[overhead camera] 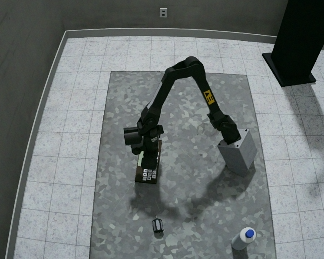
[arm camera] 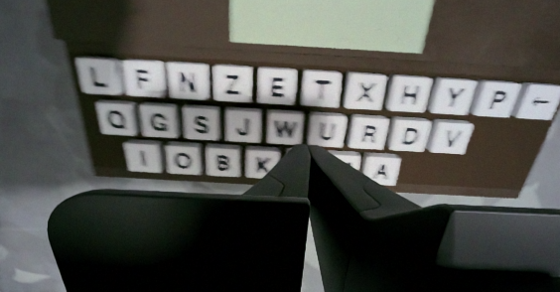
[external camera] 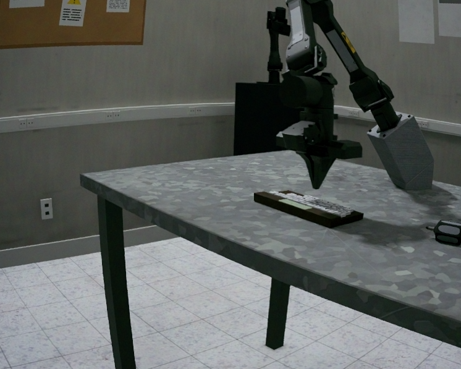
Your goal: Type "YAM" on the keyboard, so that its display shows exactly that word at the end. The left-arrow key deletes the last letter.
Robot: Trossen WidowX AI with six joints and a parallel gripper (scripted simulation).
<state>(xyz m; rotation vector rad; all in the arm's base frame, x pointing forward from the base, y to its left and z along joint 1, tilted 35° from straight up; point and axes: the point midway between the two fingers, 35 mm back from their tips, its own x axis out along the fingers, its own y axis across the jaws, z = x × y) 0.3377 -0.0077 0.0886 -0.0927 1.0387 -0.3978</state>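
The left-arrow key is 1 cm behind my hand, 10 cm to the right of it and 6 cm below it. Also, from my hand: small black object: 4 cm ahead, 29 cm to the left, 6 cm below.
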